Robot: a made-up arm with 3 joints.
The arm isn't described. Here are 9 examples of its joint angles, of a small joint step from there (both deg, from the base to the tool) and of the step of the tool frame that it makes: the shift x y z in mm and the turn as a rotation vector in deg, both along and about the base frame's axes.
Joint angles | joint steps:
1: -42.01 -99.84 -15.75 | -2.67 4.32 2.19
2: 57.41 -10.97 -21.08 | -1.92 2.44 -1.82
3: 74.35 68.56 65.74 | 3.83 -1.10 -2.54
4: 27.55 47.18 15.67 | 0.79 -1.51 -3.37
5: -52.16 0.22 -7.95 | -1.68 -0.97 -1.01
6: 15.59 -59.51 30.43 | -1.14 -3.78 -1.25
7: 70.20 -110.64 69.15 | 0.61 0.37 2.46
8: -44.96 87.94 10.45 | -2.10 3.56 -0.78
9: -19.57 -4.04 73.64 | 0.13 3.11 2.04
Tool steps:
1: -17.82 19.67 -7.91 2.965 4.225 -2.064
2: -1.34 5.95 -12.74 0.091 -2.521 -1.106
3: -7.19 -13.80 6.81 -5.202 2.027 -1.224
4: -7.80 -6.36 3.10 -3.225 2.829 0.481
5: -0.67 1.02 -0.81 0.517 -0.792 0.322
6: 10.95 -10.82 -2.95 0.659 -0.241 3.797
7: -2.44 4.06 3.91 -1.914 0.461 -1.992
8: 13.90 -5.95 3.79 2.545 2.816 -2.224
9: 7.07 12.16 5.82 2.050 1.011 -2.827
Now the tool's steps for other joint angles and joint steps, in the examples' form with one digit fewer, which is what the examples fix.
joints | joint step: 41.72 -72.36 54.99 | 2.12 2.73 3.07
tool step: -9.8 10.3 7.3 -1.56 0.60 -3.77
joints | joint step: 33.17 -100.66 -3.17 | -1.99 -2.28 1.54
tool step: 6.4 -3.4 -12.9 1.60 2.24 0.90
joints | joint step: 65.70 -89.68 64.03 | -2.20 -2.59 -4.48
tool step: 12.1 -12.5 -8.9 3.14 0.13 4.77
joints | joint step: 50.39 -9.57 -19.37 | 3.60 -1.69 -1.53
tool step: 2.4 -4.2 18.0 -4.93 1.46 1.97
